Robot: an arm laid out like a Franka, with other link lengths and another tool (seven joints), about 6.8 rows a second.
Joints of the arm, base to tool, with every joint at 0 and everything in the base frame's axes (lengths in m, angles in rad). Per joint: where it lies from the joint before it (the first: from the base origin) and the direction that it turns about. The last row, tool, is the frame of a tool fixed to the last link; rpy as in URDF.
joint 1: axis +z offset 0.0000 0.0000 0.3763
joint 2: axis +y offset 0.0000 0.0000 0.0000
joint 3: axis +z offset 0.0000 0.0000 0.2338
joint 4: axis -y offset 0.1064 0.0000 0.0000
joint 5: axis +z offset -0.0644 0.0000 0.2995
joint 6: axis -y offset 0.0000 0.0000 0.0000
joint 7: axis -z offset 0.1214 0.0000 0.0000
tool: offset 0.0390 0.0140 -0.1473 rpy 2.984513 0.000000 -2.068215
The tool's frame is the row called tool.
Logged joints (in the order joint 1, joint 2, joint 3, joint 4, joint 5, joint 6, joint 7), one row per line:
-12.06, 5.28, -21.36, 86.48, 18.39, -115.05, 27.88
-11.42, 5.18, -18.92, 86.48, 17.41, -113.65, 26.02
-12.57, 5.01, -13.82, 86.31, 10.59, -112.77, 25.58
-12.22, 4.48, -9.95, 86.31, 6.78, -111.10, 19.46
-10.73, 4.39, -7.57, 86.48, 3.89, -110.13, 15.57
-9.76, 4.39, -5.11, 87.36, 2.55, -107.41, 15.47
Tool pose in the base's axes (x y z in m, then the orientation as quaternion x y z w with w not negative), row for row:
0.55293, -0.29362, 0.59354, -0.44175, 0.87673, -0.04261, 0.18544
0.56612, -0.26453, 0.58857, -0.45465, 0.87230, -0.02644, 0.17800
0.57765, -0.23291, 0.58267, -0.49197, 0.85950, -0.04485, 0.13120
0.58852, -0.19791, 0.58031, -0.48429, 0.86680, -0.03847, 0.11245
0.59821, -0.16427, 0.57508, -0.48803, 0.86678, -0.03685, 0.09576
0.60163, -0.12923, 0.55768, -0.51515, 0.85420, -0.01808, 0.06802
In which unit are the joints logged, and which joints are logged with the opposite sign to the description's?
The joints are logged in degrees. Opposite sign: joint 4, joint 6, joint 7.
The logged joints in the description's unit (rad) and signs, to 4 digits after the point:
-0.2105, 0.0922, -0.3728, -1.5094, 0.3210, 2.0080, -0.4866
-0.1993, 0.0904, -0.3302, -1.5094, 0.3039, 1.9836, -0.4541
-0.2194, 0.0874, -0.2412, -1.5064, 0.1848, 1.9682, -0.4465
-0.2133, 0.0782, -0.1737, -1.5064, 0.1183, 1.9391, -0.3396
-0.1873, 0.0766, -0.1321, -1.5094, 0.0679, 1.9221, -0.2717
-0.1703, 0.0766, -0.0892, -1.5247, 0.0445, 1.8747, -0.2700

